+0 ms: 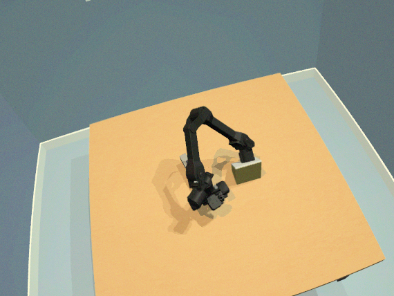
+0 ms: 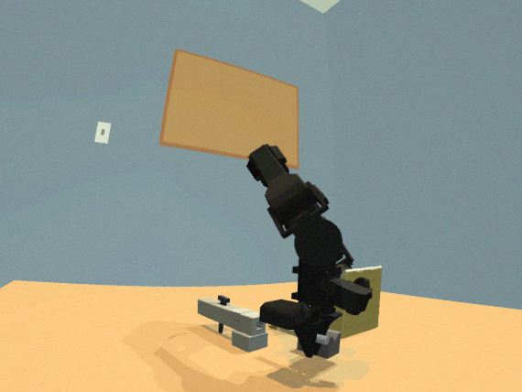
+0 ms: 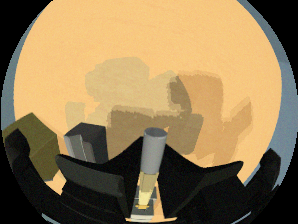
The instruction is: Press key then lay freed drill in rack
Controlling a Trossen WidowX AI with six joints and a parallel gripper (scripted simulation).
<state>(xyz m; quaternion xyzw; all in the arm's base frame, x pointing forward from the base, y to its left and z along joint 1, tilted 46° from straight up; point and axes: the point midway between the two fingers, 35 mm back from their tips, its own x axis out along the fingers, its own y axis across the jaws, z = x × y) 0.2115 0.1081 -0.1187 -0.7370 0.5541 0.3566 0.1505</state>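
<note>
Now: gripper tip 5 cm past the grey v-grooved rack and 6 cm to the left of it. The rest, counted from my gripper tip: grey drill fixture: 7 cm ahead, 19 cm to the right, 2 cm above; dark key: 8 cm ahead, 21 cm to the right, 3 cm above.
</note>
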